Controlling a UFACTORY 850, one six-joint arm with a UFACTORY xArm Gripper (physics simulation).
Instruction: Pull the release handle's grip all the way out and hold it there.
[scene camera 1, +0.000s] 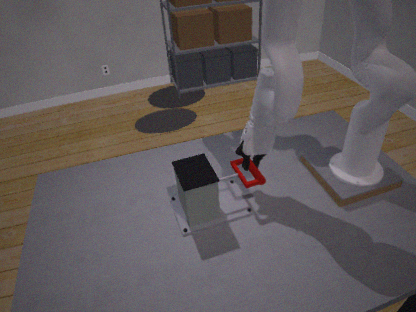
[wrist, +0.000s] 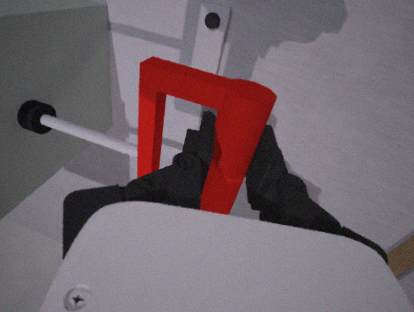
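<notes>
The release handle's red grip (scene camera 1: 256, 178) (wrist: 241, 132) is a rectangular frame with a thick round outer bar. A thin pale rod (scene camera 1: 229, 177) (wrist: 90, 135) runs from its inner side to the housing, a pale green box (scene camera 1: 201, 204) (wrist: 55, 70) with a black top; a length of the rod shows outside the box. My gripper (scene camera 1: 252, 165) (wrist: 230, 137) is shut on the grip's round bar, one black finger inside the frame's opening and the other on its outer side. The lower part of the grip is hidden by the gripper body in the wrist view.
The box stands on a pale base plate (scene camera 1: 229, 215) with black bolts, on a grey mat (scene camera 1: 110, 240). The arm's base sits on a wood-edged board (scene camera 1: 345, 196) to the right. A shelf rack (scene camera 1: 215, 85) with boxes stands at the back.
</notes>
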